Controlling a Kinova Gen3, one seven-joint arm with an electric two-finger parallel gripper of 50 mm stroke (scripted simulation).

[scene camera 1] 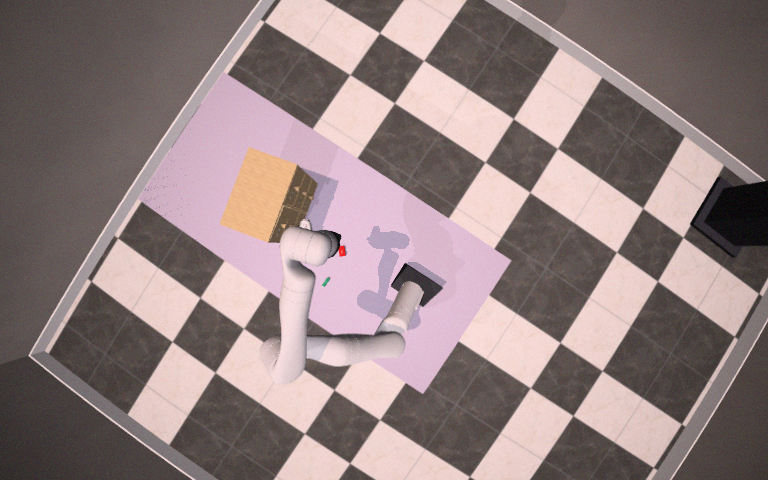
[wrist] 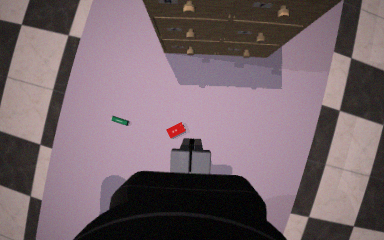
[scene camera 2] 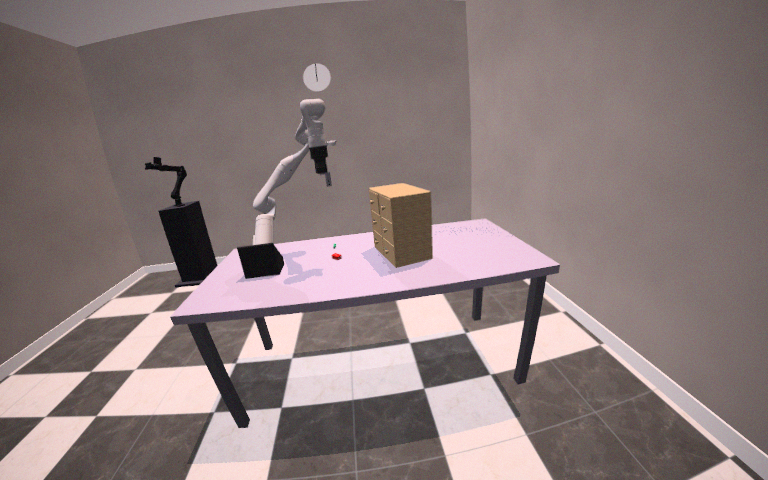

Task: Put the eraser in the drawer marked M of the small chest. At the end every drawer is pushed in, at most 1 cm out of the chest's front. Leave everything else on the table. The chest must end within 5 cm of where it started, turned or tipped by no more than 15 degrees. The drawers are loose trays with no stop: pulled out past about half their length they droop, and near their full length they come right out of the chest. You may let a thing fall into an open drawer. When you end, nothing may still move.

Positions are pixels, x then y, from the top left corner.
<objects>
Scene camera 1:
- wooden chest: 263, 181
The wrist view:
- my gripper: 191, 150
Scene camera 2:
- wooden chest: 411, 214
</objects>
